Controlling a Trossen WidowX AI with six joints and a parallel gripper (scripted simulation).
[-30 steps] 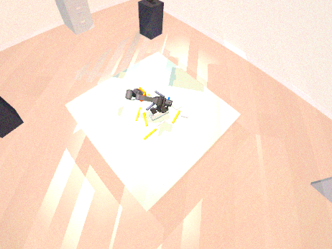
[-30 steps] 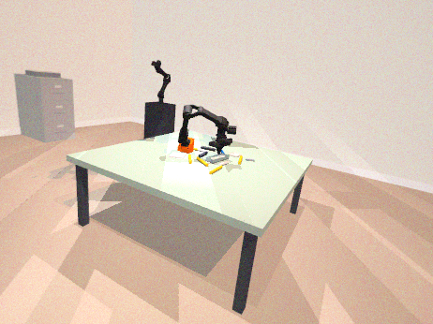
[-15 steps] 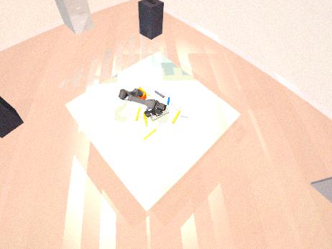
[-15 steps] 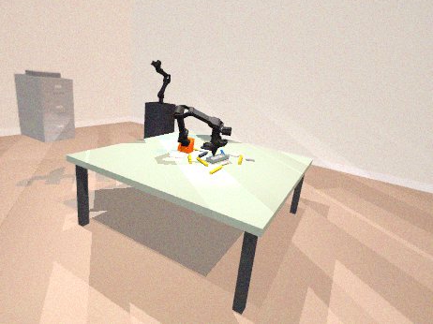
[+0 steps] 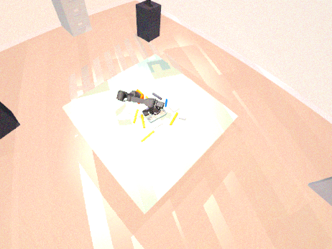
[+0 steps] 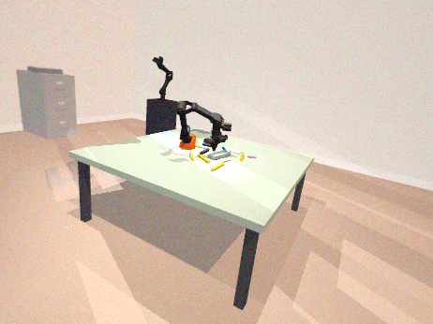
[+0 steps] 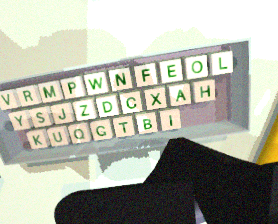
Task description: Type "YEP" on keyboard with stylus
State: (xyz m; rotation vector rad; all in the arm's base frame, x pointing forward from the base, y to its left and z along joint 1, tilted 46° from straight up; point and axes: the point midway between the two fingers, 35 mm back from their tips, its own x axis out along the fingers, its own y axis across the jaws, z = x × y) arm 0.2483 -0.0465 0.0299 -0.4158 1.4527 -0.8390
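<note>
Now: the blue stylus 2 cm behind my gripper tip, 24 cm to the left of it and 3 cm below it. Also, from my gripper tip: pale stylus tip (4 cm behind, 27 cm to the left, 3 cm below); then white block (9 cm ahead, 23 cm to the left, 4 cm below).
</note>
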